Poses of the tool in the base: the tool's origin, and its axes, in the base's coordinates. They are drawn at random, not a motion.
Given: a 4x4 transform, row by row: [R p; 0 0 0 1], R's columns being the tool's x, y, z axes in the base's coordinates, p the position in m. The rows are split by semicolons.
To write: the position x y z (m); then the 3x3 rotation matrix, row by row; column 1 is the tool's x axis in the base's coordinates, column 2 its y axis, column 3 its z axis. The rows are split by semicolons. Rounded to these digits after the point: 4 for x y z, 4 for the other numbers.
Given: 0.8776, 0.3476, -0.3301, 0.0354; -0.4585, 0.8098, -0.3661, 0.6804; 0.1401, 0.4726, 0.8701, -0.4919; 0, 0, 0, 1
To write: 0.0354, 0.6804, -0.4919; 0.8776, 0.3476, -0.3301; -0.4585, 0.8098, -0.3661; 0.1401, 0.4726, 0.8701
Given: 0.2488, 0.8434, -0.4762, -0.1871; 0.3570, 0.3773, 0.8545, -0.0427; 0.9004, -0.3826, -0.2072, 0.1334; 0, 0, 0, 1
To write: -0.1871, -0.0427, 0.1334; 0.2488, 0.8434, -0.4762; 0.3570, 0.3773, 0.8545; 0.9004, -0.3826, -0.2072
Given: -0.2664, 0.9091, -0.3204, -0.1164; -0.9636, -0.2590, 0.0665, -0.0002; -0.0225, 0.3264, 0.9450, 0.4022; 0, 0, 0, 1
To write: -0.1164, -0.0002, 0.4022; -0.2664, 0.9091, -0.3204; -0.9636, -0.2590, 0.0665; -0.0225, 0.3264, 0.9450
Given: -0.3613, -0.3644, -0.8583, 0.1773; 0.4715, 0.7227, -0.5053, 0.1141; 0.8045, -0.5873, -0.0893, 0.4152; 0, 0, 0, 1
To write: 0.1773, 0.1141, 0.4152; -0.3613, -0.3644, -0.8583; 0.4715, 0.7227, -0.5053; 0.8045, -0.5873, -0.0893
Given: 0.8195, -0.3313, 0.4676, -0.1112; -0.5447, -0.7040, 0.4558, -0.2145; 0.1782, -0.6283, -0.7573, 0.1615; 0, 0, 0, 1
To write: -0.1112, -0.2145, 0.1615; 0.8195, -0.3313, 0.4676; -0.5447, -0.7040, 0.4558; 0.1782, -0.6283, -0.7573
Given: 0.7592, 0.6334, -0.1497, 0.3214; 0.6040, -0.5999, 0.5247, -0.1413; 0.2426, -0.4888, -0.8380, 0.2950; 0, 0, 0, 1
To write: 0.3214, -0.1413, 0.2950; 0.7592, 0.6334, -0.1497; 0.6040, -0.5999, 0.5247; 0.2426, -0.4888, -0.8380
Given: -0.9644, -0.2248, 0.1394, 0.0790; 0.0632, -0.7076, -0.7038, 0.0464; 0.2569, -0.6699, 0.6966, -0.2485; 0, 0, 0, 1
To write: 0.0790, 0.0464, -0.2485; -0.9644, -0.2248, 0.1394; 0.0632, -0.7076, -0.7038; 0.2569, -0.6699, 0.6966
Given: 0.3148, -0.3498, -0.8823, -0.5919; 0.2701, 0.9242, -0.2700, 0.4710; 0.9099, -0.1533, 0.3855, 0.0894; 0, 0, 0, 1
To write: -0.5919, 0.4710, 0.0894; 0.3148, -0.3498, -0.8823; 0.2701, 0.9242, -0.2700; 0.9099, -0.1533, 0.3855
